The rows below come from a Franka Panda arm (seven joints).
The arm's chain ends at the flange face. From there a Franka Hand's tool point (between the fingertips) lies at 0.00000 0.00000 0.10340 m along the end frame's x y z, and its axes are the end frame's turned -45 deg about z.
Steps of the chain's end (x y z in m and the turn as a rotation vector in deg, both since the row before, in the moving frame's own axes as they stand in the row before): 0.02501, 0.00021, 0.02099, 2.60, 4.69, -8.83; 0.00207, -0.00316, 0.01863, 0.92, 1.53, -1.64; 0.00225, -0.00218, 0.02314, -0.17, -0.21, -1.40; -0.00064, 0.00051, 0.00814, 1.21, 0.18, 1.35; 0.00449, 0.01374, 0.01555, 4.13, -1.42, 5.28
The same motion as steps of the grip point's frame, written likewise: 0.02699, 0.01977, 0.02054, -1.48, 5.15, -8.83; 0.00683, -0.00004, 0.01858, -0.43, 1.73, -1.64; 0.00265, 0.00000, 0.02314, 0.03, -0.27, -1.40; 0.00098, -0.00139, 0.00812, 0.73, 0.98, 1.35; -0.00276, 0.00598, 0.01525, 3.92, 1.92, 5.28
